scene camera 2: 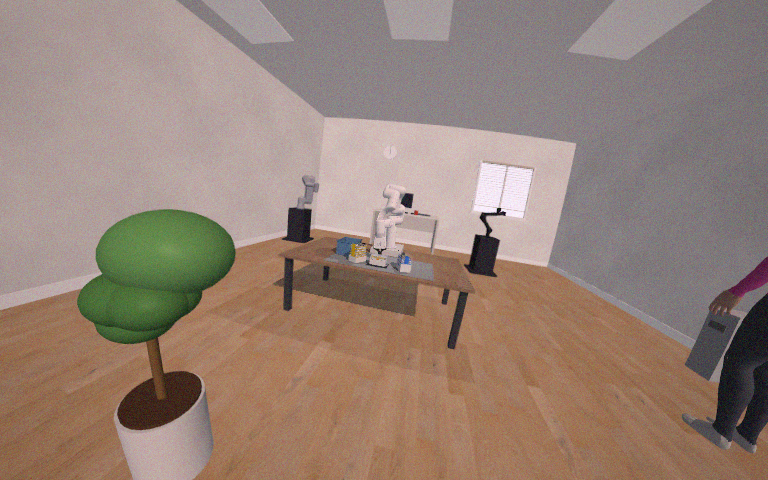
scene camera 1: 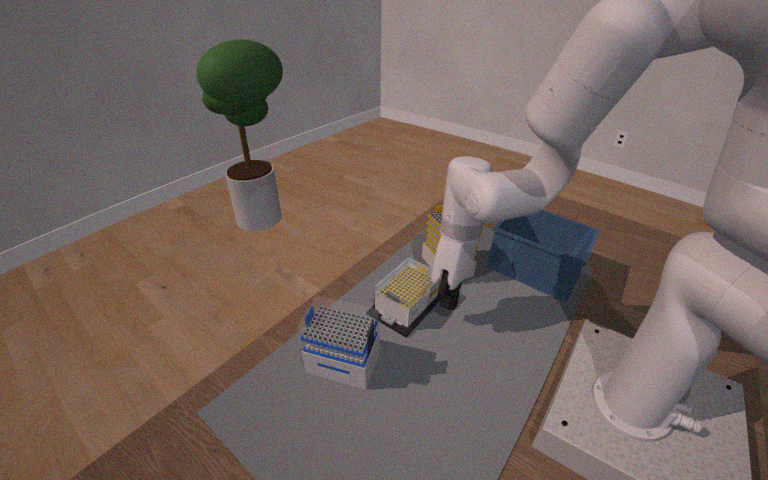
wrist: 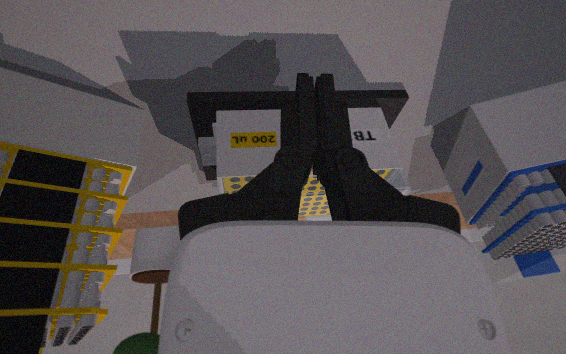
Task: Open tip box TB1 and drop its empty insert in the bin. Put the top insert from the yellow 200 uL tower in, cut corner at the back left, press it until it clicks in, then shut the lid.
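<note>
Tip box TB1 (scene camera 1: pixel 396 310) (scene camera 2: pixel 378 261) (wrist: pixel 248 160) is white and sits in a black holder (scene camera 1: pixel 406 330) (wrist: pixel 370 95). Its yellow insert (scene camera 1: pixel 407 285) (wrist: pixel 315 200) shows empty holes. Clear lid walls show around the insert, but I cannot tell whether the lid is shut. My gripper (scene camera 1: pixel 451 304) (wrist: pixel 310 94) is shut and empty, fingers together, in front of the box's labelled side; in the wrist view it covers part of the TB1 label. The yellow 200 uL tower (scene camera 1: pixel 432 233) (scene camera 2: pixel 357 253) (wrist: pixel 92 230) stands beside the box, partly behind my arm in scene camera 1. The blue bin (scene camera 1: pixel 526 263) (scene camera 2: pixel 346 246) stands behind.
A blue-rimmed tip tower (scene camera 1: pixel 339 370) (scene camera 2: pixel 404 264) (wrist: pixel 520 135) stands on the other side of TB1, on the grey mat (scene camera 1: pixel 441 413). My arm's base plate (scene camera 1: pixel 577 396) is at the right in scene camera 1. A potted plant (scene camera 1: pixel 253 200) (scene camera 2: pixel 164 447) stands on the floor beyond the table.
</note>
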